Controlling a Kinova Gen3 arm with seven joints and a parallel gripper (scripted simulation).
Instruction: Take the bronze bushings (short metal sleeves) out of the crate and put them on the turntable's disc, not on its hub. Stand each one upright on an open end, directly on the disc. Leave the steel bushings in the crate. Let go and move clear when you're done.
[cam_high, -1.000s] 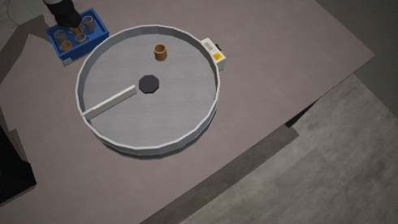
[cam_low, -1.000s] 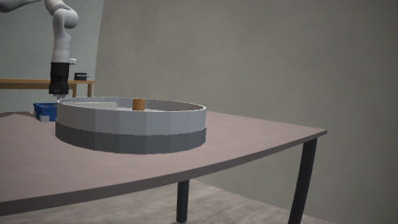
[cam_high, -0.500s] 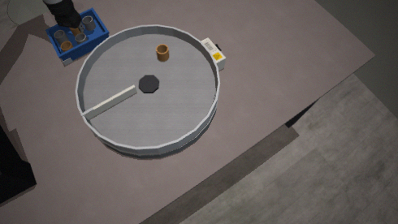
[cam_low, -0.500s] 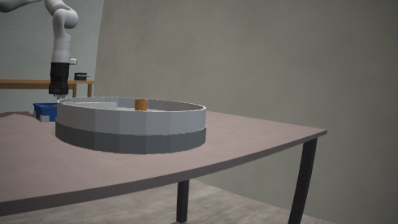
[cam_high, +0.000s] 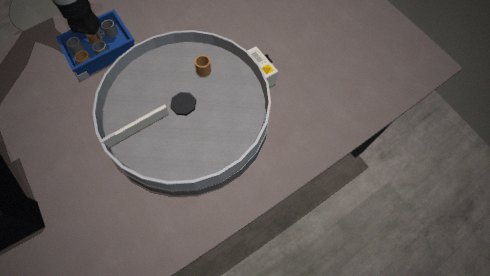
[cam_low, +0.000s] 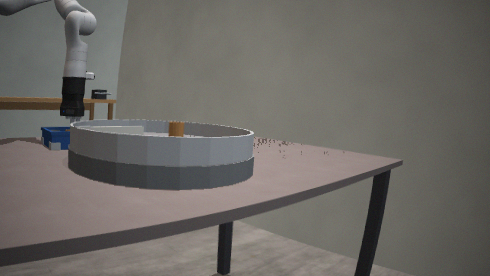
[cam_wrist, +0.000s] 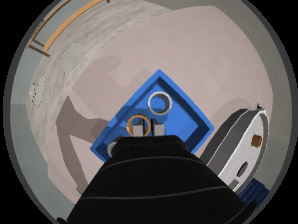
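Right now the crate is 1 cm behind my hand, 2 cm to the right of it and 2 cm below it. Also, from my hand: turntable disc: 12 cm ahead, 35 cm to the right, 1 cm above.
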